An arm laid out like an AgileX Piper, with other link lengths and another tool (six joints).
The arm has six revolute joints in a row. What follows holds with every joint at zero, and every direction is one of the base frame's.
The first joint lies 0.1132 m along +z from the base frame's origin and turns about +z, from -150 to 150 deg.
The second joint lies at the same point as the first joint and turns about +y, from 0 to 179.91 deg.
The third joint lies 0.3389 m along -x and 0.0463 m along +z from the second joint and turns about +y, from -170 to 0 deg.
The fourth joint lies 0.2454 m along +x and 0.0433 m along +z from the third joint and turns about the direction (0.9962, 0, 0.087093), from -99.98 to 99.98 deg.
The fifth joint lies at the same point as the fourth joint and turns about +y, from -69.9 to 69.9 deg.
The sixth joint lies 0.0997 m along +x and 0.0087 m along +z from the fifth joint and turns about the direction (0.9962, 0, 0.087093), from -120 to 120 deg.
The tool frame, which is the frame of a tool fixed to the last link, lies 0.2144 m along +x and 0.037 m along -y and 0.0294 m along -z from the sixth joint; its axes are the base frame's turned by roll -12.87, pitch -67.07 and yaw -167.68 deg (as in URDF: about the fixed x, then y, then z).
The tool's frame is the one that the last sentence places.
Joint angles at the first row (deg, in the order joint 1, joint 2, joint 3, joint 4, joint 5, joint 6):
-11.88, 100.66, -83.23, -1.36, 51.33, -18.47
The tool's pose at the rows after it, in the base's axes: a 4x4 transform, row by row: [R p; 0 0 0 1], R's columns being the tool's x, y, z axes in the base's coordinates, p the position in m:
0.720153 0.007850 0.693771 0.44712; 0.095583 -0.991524 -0.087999 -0.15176; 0.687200 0.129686 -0.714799 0.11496; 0 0 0 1
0.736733 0.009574 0.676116 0.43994; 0.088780 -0.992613 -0.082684 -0.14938; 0.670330 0.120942 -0.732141 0.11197; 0 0 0 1
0.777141 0.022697 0.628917 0.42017; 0.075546 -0.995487 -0.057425 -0.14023; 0.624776 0.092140 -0.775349 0.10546; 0 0 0 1
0.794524 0.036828 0.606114 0.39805; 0.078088 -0.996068 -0.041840 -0.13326; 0.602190 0.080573 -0.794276 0.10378; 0 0 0 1
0.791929 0.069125 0.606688 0.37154; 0.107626 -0.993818 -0.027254 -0.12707; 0.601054 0.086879 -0.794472 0.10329; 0 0 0 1
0.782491 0.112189 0.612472 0.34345; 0.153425 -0.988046 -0.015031 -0.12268; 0.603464 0.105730 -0.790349 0.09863; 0 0 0 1
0.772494 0.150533 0.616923 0.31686; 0.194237 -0.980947 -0.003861 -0.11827; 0.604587 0.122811 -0.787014 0.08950; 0 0 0 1
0.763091 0.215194 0.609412 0.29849; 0.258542 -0.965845 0.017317 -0.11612; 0.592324 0.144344 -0.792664 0.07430; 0 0 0 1
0.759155 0.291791 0.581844 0.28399; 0.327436 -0.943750 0.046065 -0.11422; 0.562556 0.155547 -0.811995 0.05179; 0 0 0 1
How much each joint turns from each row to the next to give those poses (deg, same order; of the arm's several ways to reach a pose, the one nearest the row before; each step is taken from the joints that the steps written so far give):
0.00, 0.00, 0.00, 0.00, -1.17, 0.00
0.00, 0.00, 0.00, 0.21, 1.46, -0.01
0.00, -0.26, 0.21, 1.15, 3.92, -0.71
0.00, -2.41, 3.13, 0.57, 1.08, -0.84
0.00, -4.79, 6.52, 0.38, -1.75, -2.10
0.00, -5.31, 7.86, 0.02, -3.07, -2.76
0.00, -4.78, 7.67, 0.04, -3.35, -2.50
0.00, -2.62, 6.49, 0.07, -3.59, -4.09
0.00, -0.33, 5.65, 0.21, -3.72, -4.77

